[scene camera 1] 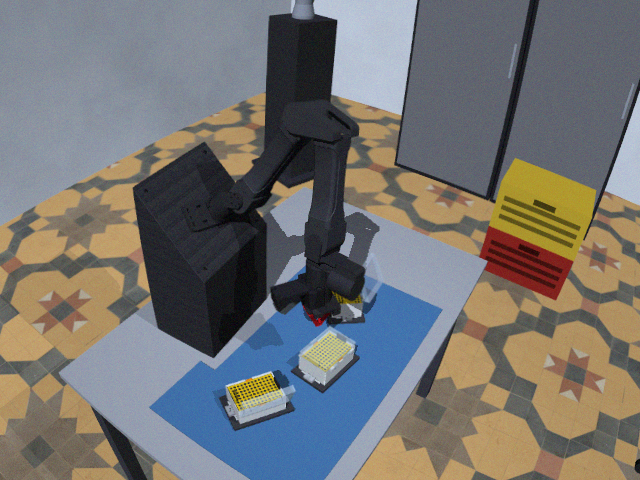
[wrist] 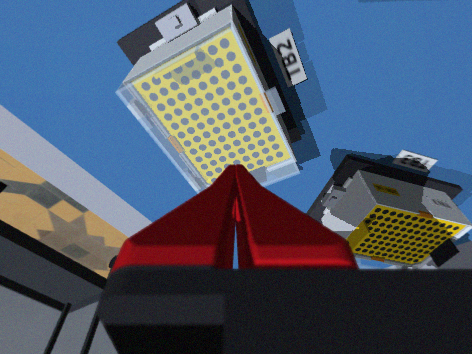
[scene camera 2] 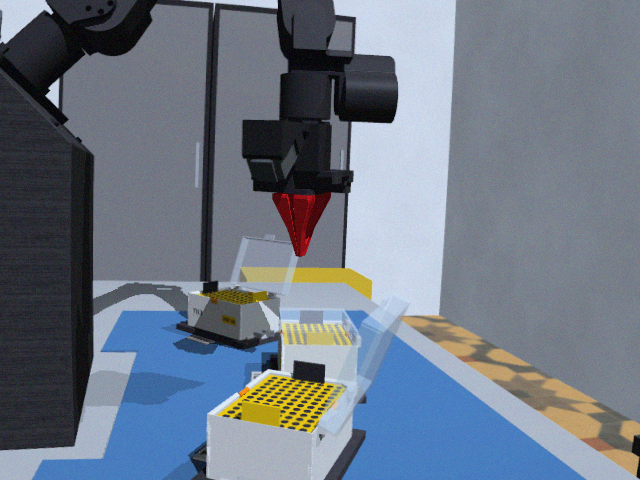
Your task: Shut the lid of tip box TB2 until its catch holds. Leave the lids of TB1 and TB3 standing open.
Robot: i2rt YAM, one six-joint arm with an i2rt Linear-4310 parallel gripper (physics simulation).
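Seen in the pictures: gripper, fingertip midpoint: (scene camera 1: 318, 325) (wrist: 235, 176) (scene camera 2: 300, 255); arm's base at its link origin: (scene camera 1: 216, 210) (scene camera 2: 14, 78).
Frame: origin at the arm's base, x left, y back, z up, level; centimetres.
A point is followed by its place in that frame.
Tip box TB2 (scene camera 1: 327, 356) {x 7.8, y -35.5, z -26.5 cm} (scene camera 2: 317, 356) {x 4.1, y -33.9, z -29.4 cm} (wrist: 215, 112) {x 8.2, y -32.7, z -26.5 cm} is the middle box. Its clear lid lies down over the yellow tip rack; I cannot tell whether the catch holds. TB3 (scene camera 1: 347, 308) {x 26.1, y -23.5, z -29.8 cm} (scene camera 2: 222, 315) {x 24.8, y -18.0, z -30.3 cm} (wrist: 407, 232) is the far box; its clear lid (scene camera 1: 373, 276) {x 35.6, y -23.1, z -23.2 cm} (scene camera 2: 266, 263) {x 35.8, y -22.6, z -23.7 cm} stands open. TB1 (scene camera 1: 258, 408) {x -16.1, y -39.5, z -24.0 cm} (scene camera 2: 258, 446) {x -18.0, y -31.4, z -29.9 cm} is the near box, its clear lid (scene camera 2: 381, 335) {x -20.0, y -39.9, z -20.3 cm} leaning open outward. My red-fingered gripper (scene camera 1: 318, 323) {x 7.7, y -31.3, z -18.6 cm} (scene camera 2: 300, 254) {x 7.7, y -31.3, z -18.6 cm} (wrist: 235, 176) {x 7.7, y -31.3, z -18.6 cm} is shut and empty. It points down, well above the box tops, on the TB3 side of TB2.
The boxes are on a blue mat (scene camera 1: 408, 310) {x 43.4, y -32.5, z -34.2 cm} (scene camera 2: 439, 413) {x 1.7, y -47.5, z -34.2 cm} on a grey table (scene camera 1: 439, 263) {x 69.5, y -23.9, z -34.5 cm}. The arm's dark pedestal (scene camera 1: 180, 258) {x -14.8, y -7.6, z -3.3 cm} (scene camera 2: 41, 258) {x -13.1, y -11.5, z -17.5 cm} stands at the table's side. A yellow and red cabinet (scene camera 1: 542, 206) stands beyond the table. TB1's open lid rises near TB2 in scene camera 2.
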